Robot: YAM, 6 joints.
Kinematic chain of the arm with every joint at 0, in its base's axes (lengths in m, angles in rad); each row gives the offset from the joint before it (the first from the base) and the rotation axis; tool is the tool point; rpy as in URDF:
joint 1: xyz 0 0 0.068 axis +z
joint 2: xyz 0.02 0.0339 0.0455 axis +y
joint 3: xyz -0.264 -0.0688 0 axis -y
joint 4: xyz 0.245 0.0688 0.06 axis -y
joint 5: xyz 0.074 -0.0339 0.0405 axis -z
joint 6: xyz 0.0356 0 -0.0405 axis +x
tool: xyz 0 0 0 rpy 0 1.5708 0
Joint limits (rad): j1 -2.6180..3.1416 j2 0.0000..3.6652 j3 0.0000..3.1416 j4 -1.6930..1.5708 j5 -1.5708..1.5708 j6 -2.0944..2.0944
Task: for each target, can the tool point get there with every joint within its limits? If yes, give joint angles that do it. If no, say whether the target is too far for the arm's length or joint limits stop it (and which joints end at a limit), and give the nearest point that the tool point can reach.
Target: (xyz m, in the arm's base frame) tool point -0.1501 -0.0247 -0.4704
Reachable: no: joint limits stop it (at a limit: joint 1, joint 2) | nearest point -0.1717 -0.0064 -0.3715 | short by 0.103 m
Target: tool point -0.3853 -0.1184 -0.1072
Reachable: no: joint limits stop it (at a limit: joint 1) | nearest point -0.3580 -0.1656 -0.1072 | short by 0.055 m
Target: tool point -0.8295 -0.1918 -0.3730
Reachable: no: too far | nearest point -0.5538 -0.0170 -0.2048 | short by 0.367 m
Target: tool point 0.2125 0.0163 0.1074
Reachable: yes | joints 0.2341 1.6812 0.6287 -0.6583 1.2184 -1.2124
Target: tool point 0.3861 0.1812 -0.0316
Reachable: yes | joints 0.3585 2.6284 1.5246 -0.3321 -1.2928 1.6891
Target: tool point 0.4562 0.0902 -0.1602
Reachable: yes | joints 0.1298 3.0962 1.7281 0.6932 -1.0236 -0.9872
